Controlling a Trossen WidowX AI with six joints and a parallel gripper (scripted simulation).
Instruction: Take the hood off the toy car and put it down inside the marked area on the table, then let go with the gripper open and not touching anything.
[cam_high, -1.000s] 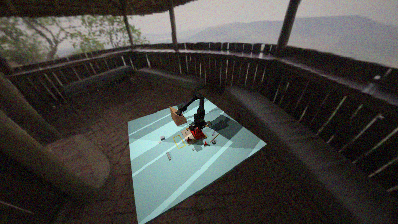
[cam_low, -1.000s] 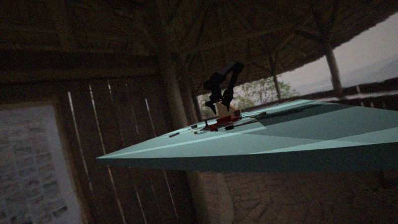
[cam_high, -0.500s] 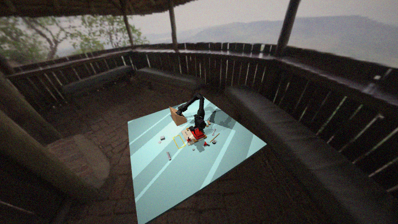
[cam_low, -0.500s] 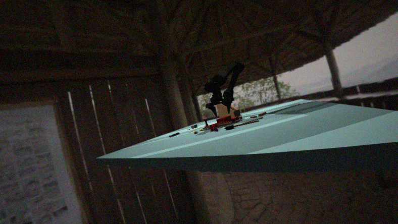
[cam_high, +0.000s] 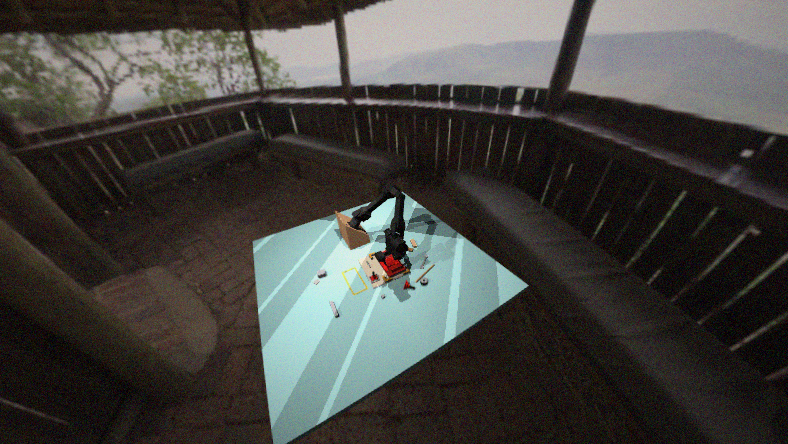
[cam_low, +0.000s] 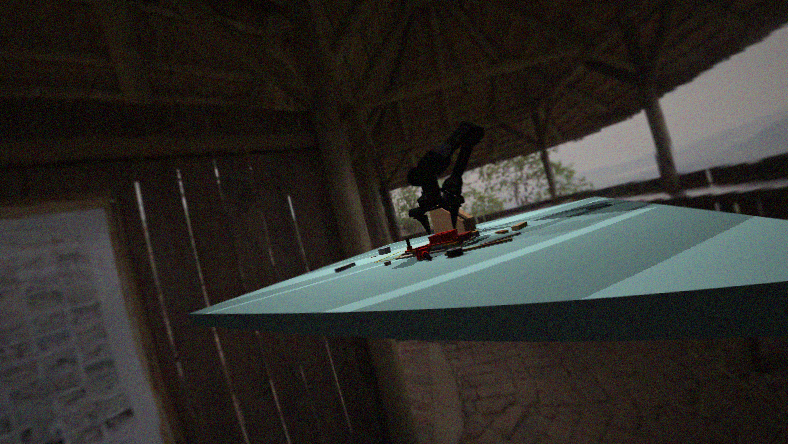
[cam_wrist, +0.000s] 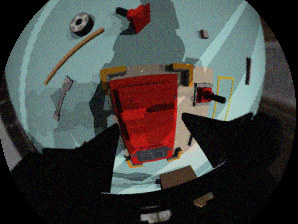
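Right now the red hood is 1 cm below my gripper tip. The rest, counted from my gripper tip: grey bar: 7 cm ahead, 39 cm to the right, 5 cm below; then dark wheel: 18 cm ahead, 9 cm to the left, 5 cm below; then wooden rod: 13 cm ahead, 13 cm to the left, 5 cm below.
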